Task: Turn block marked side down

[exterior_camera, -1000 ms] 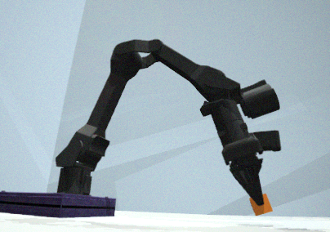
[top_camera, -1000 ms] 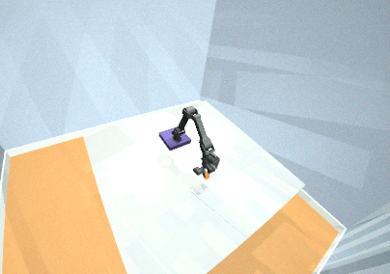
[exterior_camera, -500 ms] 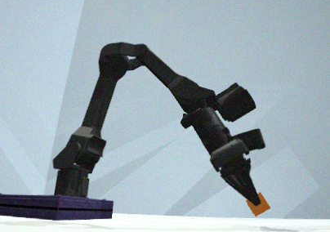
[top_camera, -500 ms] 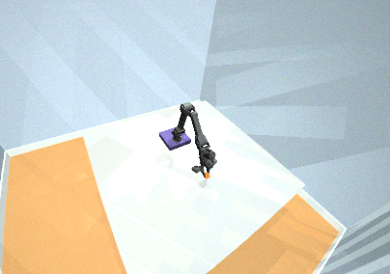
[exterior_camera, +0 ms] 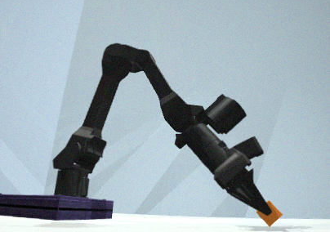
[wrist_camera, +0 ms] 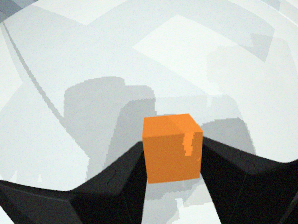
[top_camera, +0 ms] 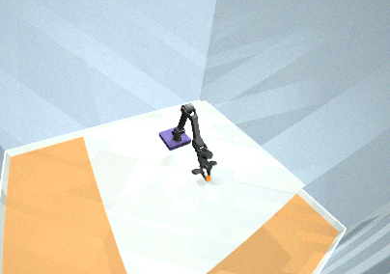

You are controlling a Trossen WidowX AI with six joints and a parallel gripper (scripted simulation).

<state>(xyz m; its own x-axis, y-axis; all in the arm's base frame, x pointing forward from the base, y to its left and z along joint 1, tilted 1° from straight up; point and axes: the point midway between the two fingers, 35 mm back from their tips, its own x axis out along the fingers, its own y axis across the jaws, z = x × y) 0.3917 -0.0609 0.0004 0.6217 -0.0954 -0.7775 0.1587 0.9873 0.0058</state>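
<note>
The block lies 1 cm behind my gripper tip.
</note>
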